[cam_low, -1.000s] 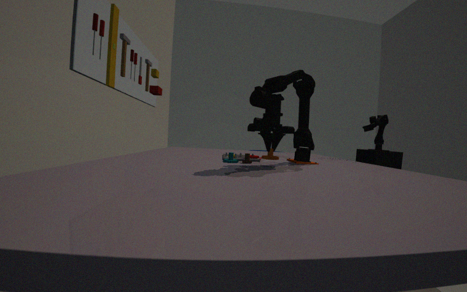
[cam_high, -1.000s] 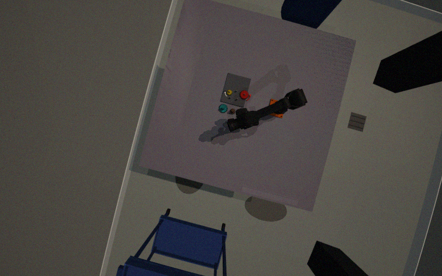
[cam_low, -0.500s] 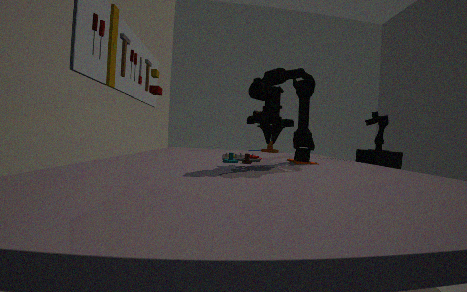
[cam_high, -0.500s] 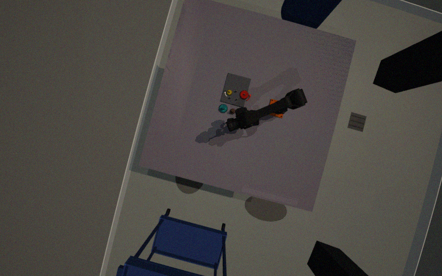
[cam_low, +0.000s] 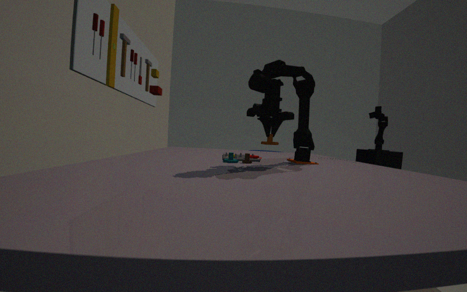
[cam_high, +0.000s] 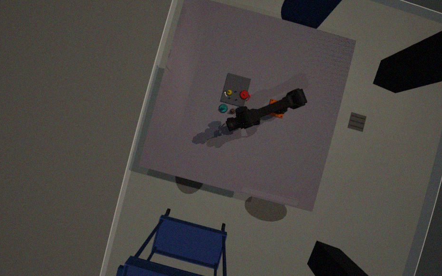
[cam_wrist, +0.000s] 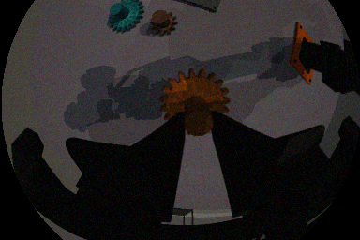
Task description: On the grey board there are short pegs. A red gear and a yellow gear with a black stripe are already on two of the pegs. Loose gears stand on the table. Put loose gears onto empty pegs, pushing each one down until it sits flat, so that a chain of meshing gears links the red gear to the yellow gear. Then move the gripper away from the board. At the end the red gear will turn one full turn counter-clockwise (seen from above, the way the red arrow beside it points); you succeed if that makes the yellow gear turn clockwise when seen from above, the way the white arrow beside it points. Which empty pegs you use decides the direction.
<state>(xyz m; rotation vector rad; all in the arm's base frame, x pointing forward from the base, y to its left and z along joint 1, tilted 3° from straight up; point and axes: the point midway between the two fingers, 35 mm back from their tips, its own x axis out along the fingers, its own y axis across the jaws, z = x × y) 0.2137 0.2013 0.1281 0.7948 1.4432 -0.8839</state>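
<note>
My gripper tip is 8 cm short of the small brown gear, 7 cm to the left of it and 10 cm above it. Round my gripper tip: red gear (4 cm ahead, 21 cm to the right, 10 cm below); teal gear (15 cm ahead, 6 cm to the right, 10 cm below); orange gear (1 cm below).
</note>
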